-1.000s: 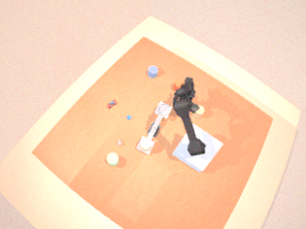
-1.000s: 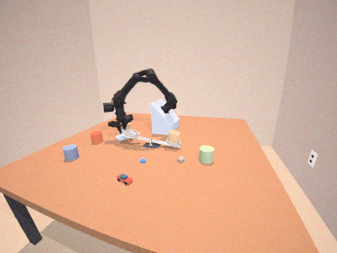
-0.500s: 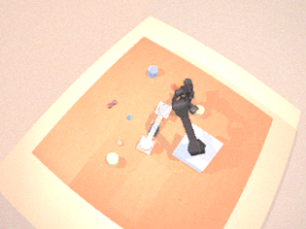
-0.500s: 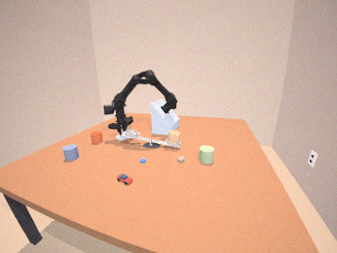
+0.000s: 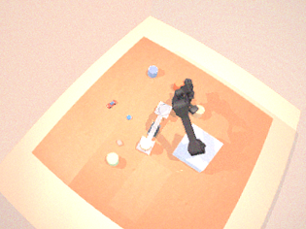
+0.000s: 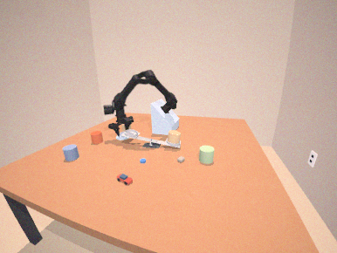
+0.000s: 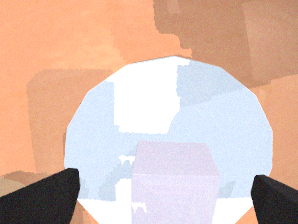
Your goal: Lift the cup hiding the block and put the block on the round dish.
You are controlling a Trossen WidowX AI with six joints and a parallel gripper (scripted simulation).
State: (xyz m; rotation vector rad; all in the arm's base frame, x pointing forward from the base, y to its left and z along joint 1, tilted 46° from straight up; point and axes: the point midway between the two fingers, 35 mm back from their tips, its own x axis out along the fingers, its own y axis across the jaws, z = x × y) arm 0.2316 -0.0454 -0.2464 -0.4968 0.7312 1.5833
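Now: gripper tip right at the pale lavender block. Round my gripper tip: white round dish 10 mm below; then balance 40 mm ahead, 260 mm to the left, 20 mm above; then red cylinder 140 mm ahead, 90 mm to the right, 20 mm above.
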